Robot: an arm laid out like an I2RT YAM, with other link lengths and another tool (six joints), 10 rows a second.
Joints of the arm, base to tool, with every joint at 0 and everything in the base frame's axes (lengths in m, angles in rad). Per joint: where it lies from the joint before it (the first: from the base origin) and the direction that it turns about. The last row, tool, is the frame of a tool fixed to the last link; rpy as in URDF.
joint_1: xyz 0.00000 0.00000 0.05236 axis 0 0 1
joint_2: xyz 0.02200 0.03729 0.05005 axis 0 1 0
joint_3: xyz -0.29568 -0.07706 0.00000 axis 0 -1 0
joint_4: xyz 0.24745 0.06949 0.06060 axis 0 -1 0
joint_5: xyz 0.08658 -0.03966 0.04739 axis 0 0 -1
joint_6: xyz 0.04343 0.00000 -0.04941 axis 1 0 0
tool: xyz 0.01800 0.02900 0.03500 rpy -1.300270 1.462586 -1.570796
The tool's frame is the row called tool.
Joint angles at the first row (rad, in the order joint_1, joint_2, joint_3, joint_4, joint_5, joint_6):
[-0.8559, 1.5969, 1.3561, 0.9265, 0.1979, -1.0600]
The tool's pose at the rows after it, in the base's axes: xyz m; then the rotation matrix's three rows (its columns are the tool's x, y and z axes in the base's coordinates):
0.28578, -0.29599, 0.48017; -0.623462, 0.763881, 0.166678; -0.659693, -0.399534, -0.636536; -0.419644, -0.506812, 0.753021
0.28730, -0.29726, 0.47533; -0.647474, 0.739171, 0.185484; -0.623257, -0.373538, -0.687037; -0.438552, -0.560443, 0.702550
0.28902, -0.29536, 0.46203; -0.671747, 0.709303, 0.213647; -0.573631, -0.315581, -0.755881; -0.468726, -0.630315, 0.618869
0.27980, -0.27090, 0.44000; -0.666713, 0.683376, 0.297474; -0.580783, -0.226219, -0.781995; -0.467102, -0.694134, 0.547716
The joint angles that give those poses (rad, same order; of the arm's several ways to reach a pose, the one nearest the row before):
[-0.8559, 1.5831, 1.3300, 0.8990, 0.1979, -1.0631]
[-0.8514, 1.5678, 1.3330, 0.8056, 0.2208, -1.0600]
[-0.8406, 1.5402, 1.3116, 0.6860, 0.2501, -1.0386]
[-0.8238, 1.4453, 1.1954, 0.6076, 0.2103, -1.0201]

